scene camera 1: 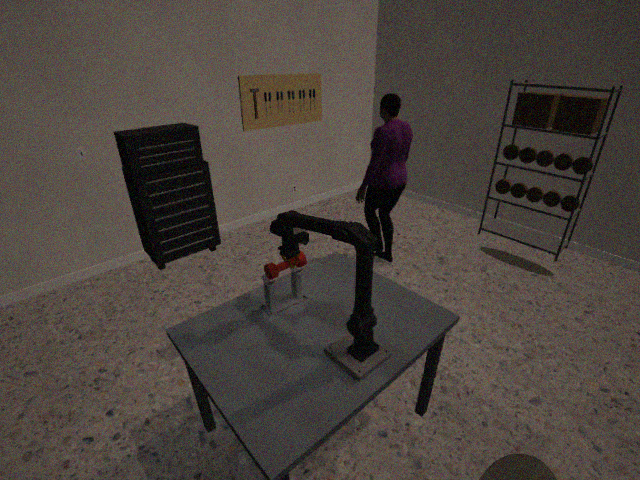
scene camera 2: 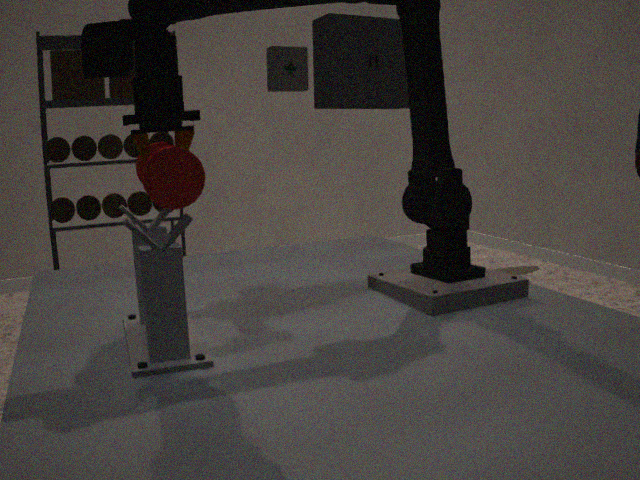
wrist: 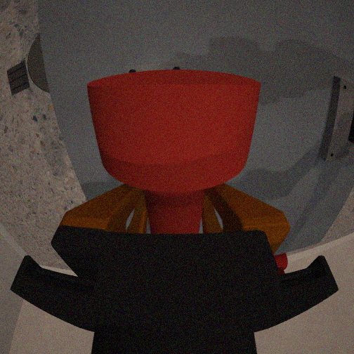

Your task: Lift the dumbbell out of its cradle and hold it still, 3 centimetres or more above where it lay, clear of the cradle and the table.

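Places are measured from the arm's base along level axes (x back, y right, z up), in metres.
Where they show: gripper, between the fingertips: [scene camera 1: 290, 266]; arm's base, origin of its link: [scene camera 1: 363, 350] [scene camera 2: 447, 274].
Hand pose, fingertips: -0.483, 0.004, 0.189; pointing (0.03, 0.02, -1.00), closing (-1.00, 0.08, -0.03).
Observation:
Things, the pixels of their top centre, and the offset from my fingertips, as dx, dy, dz. Level surfaces: height alone.
- red dumbbell, centre of its top: [scene camera 2: 165, 141] [scene camera 1: 285, 257] -0.003, -0.026, +0.060
- pale grey cradle, centre of its top: [scene camera 2: 151, 209] [scene camera 1: 282, 271] -0.027, -0.032, -0.028
- grey table, height of its surface: dz -0.215
The red dumbbell [scene camera 1: 271, 270] [scene camera 2: 173, 178] [wrist: 175, 125] is held by its handle between the orange fingers of my gripper [scene camera 1: 290, 261] [scene camera 2: 162, 140] [wrist: 174, 177], which is shut on it. The pale grey cradle [scene camera 1: 267, 295] [scene camera 2: 164, 304] stands upright below it, with V-shaped rests on two posts. In scene camera 2 the near head is above the near V rest, with a visible gap; its lower edge is about level with the tips of the far rest. The exact height is hard to tell. In the wrist view the head hides most of the cradle.
The cradle and the arm's base plate [scene camera 1: 357, 366] [scene camera 2: 431, 304] stand on the grey table [scene camera 1: 248, 382] [scene camera 2: 361, 428]. A person in purple [scene camera 1: 391, 155] stands beyond the table. A dark tool chest [scene camera 1: 173, 191] and a weight rack [scene camera 1: 542, 172] stand farther off.

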